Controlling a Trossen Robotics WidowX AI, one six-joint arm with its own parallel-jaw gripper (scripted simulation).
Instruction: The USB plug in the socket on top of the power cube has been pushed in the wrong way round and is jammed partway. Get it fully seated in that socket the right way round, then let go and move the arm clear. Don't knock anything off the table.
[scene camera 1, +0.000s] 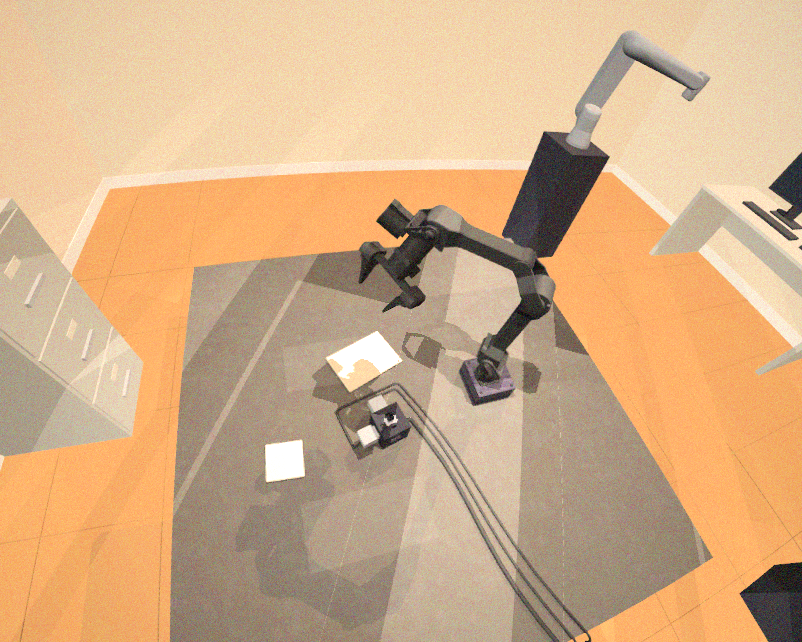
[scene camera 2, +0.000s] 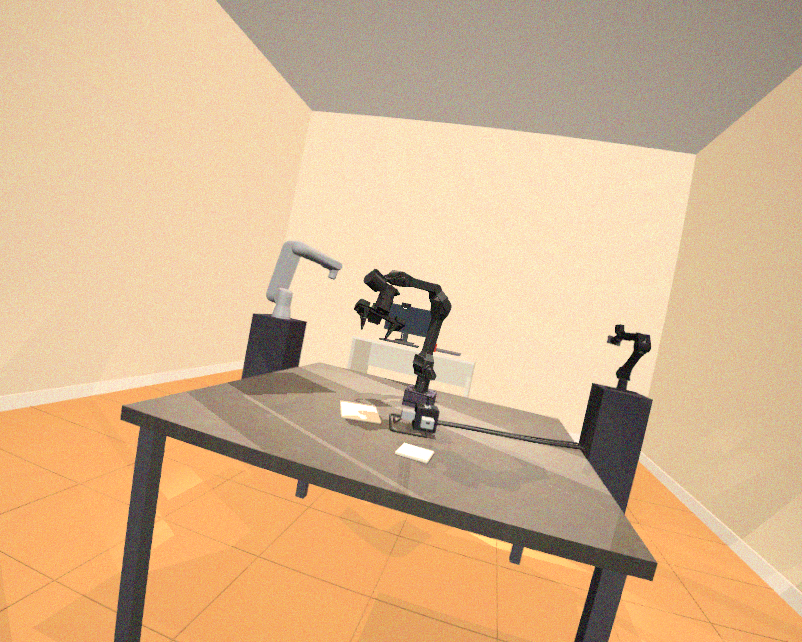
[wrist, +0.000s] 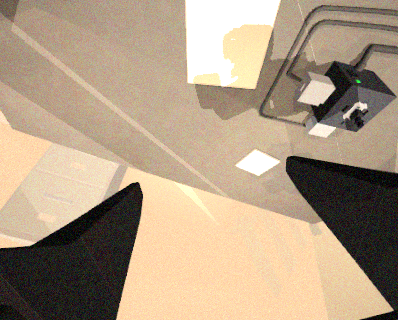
Labels:
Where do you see my gripper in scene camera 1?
371, 297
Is my gripper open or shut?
Open.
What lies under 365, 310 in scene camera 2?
My gripper.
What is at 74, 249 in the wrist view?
My gripper.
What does my gripper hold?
Nothing.

